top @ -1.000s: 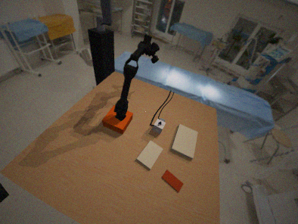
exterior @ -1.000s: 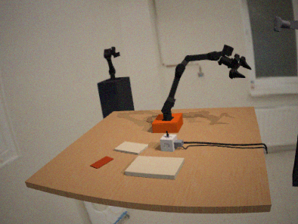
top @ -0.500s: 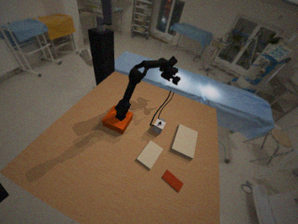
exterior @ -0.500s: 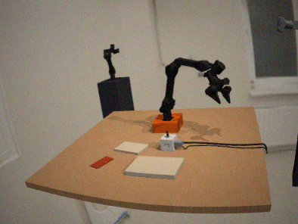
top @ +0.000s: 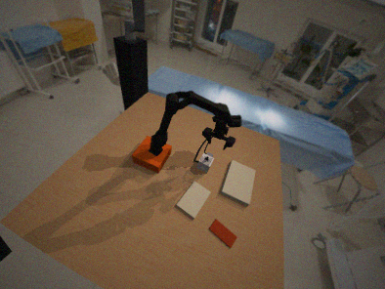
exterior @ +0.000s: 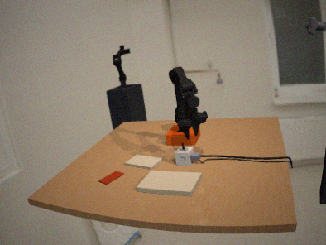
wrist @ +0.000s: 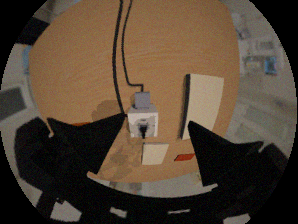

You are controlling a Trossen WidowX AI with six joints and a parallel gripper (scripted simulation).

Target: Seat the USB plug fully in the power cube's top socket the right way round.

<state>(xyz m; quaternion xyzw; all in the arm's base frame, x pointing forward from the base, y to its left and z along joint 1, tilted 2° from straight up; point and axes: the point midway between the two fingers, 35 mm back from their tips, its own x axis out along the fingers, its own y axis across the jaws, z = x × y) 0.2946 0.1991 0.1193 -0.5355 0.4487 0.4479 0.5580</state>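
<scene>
The dark USB plug is 7 cm to the right of my gripper tip, 6 cm below it and 2 cm behind it. Round my gripper tip: flat red card (36 cm to the right, 25 cm ahead, 15 cm below).
</scene>
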